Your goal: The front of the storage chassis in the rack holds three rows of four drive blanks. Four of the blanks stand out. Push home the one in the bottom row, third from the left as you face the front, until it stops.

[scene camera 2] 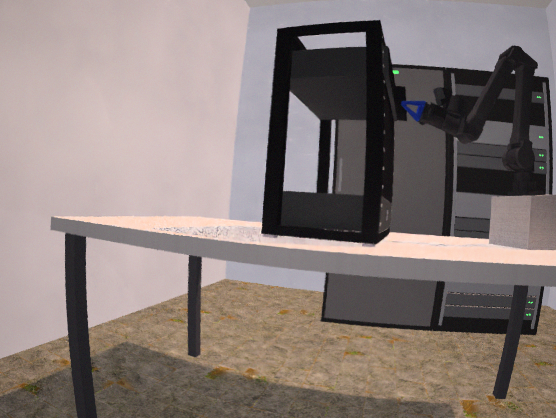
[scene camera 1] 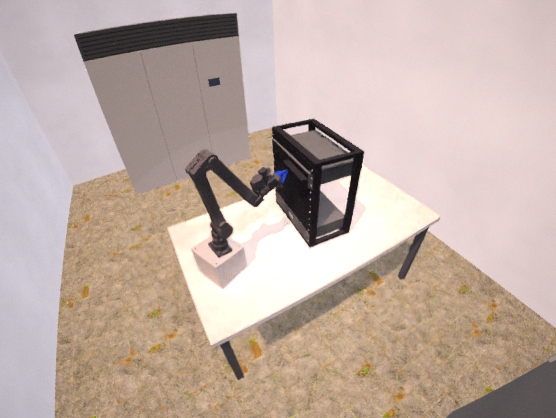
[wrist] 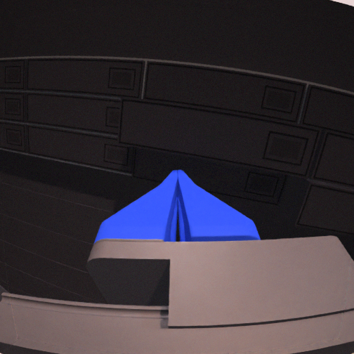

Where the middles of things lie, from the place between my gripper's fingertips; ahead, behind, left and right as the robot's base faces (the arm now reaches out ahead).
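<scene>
My hand is 150 mm above the black rack (scene camera 2: 349, 83) and 160 mm short of it. I also find my hand 10 mm to the left of the rack.
</scene>
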